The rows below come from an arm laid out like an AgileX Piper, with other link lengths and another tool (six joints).
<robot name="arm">
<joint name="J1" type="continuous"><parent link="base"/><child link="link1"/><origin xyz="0.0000 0.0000 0.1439" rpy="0.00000 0.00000 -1.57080"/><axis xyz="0 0 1"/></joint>
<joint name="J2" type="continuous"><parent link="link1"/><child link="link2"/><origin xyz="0.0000 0.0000 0.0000" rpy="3.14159 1.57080 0.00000"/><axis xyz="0 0 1"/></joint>
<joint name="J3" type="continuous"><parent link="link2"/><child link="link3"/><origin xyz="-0.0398 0.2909 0.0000"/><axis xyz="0 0 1"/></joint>
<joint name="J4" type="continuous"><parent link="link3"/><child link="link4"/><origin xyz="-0.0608 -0.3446 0.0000" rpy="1.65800 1.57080 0.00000"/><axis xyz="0 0 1"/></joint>
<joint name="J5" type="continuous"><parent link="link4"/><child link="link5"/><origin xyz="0.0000 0.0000 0.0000" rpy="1.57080 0.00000 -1.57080"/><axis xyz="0 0 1"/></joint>
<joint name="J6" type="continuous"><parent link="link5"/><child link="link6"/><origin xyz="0.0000 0.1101 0.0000" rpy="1.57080 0.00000 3.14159"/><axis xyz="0 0 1"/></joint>
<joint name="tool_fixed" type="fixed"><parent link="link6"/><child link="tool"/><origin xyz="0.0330 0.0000 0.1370" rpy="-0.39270 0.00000 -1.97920"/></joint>
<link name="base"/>
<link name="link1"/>
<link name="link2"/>
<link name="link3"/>
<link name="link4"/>
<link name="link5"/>
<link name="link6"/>
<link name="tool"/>
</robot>
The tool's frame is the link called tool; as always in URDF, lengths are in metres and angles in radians. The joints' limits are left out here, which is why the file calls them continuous.
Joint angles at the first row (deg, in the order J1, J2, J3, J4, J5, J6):
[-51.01, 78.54, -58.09, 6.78, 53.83, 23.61]
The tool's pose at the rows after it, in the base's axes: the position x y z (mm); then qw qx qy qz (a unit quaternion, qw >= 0):
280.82, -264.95, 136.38, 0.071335, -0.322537, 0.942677, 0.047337
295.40, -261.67, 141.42, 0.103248, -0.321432, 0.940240, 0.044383
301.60, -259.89, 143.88, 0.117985, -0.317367, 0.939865, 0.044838
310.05, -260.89, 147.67, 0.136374, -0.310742, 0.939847, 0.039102
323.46, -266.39, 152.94, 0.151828, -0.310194, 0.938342, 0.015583
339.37, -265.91, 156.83, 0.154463, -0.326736, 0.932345, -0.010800
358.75, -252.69, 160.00, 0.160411, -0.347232, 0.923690, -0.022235
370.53, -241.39, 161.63, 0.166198, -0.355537, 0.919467, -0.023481
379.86, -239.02, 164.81, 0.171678, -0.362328, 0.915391, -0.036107
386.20, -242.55, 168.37, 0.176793, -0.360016, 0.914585, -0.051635
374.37, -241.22, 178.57, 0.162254, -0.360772, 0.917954, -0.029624
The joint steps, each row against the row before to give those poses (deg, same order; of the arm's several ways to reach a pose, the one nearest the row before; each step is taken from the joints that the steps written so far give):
[0.00, 0.00, 0.00, 3.58, 0.71, -1.64]
[0.00, 0.00, 0.00, 4.00, -1.38, -1.23]
[0.00, 0.00, 0.00, 1.74, -0.47, -0.10]
[0.00, 0.00, 0.00, 1.94, -1.31, 0.00]
[0.84, 0.00, 0.00, 1.02, -3.29, 0.00]
[2.38, 0.00, 0.00, -0.70, -3.34, 0.00]
[3.39, 0.00, 0.00, -0.27, -2.06, 0.64]
[2.23, 0.00, 0.00, -0.14, -0.86, 1.20]
[1.29, 0.00, 0.00, -0.11, -1.81, 0.15]
[0.60, 0.00, 0.00, -0.61, -2.06, 0.84]
[-1.07, -0.24, -2.58, -1.21, 5.94, 0.71]

